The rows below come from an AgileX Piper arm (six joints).
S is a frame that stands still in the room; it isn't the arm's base.
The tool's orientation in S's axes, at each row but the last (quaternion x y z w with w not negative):
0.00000, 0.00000, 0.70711, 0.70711
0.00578, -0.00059, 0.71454, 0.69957
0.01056, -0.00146, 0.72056, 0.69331
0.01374, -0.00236, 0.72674, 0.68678
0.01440, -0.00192, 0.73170, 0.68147
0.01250, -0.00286, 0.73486, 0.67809
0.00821, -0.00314, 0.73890, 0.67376
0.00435, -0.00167, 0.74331, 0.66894
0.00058, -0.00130, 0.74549, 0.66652
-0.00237, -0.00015, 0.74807, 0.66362
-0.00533, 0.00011, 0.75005, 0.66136
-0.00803, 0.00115, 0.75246, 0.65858
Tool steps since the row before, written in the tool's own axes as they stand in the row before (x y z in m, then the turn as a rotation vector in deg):
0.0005, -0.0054, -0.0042, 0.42, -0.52, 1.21
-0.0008, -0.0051, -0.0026, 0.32, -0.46, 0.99
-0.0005, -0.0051, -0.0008, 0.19, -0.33, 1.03
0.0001, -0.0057, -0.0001, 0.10, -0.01, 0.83
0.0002, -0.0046, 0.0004, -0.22, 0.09, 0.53
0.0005, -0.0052, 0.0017, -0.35, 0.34, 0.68
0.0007, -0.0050, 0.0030, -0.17, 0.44, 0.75
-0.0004, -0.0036, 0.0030, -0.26, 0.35, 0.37
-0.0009, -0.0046, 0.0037, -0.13, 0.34, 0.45
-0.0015, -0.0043, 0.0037, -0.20, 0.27, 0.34
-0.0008, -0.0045, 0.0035, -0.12, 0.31, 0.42
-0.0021, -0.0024, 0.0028, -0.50, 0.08, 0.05
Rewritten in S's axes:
0.0054, 0.0005, -0.0042, 0.52, 0.42, 1.21
0.0051, -0.0007, -0.0026, 0.46, 0.32, 0.99
0.0051, -0.0003, -0.0009, 0.34, 0.19, 1.03
0.0057, 0.0004, -0.0002, 0.02, 0.08, 0.83
0.0046, 0.0005, 0.0003, -0.06, -0.24, 0.53
0.0052, 0.0009, 0.0016, -0.30, -0.39, 0.68
0.0049, 0.0011, 0.0030, -0.42, -0.22, 0.75
0.0036, 0.0000, 0.0030, -0.32, -0.30, 0.37
0.0047, -0.0004, 0.0037, -0.32, -0.17, 0.45
0.0044, -0.0010, 0.0037, -0.25, -0.23, 0.34
0.0045, -0.0002, 0.0035, -0.30, -0.15, 0.42
0.0026, -0.0017, 0.0028, -0.01, -0.51, 0.06

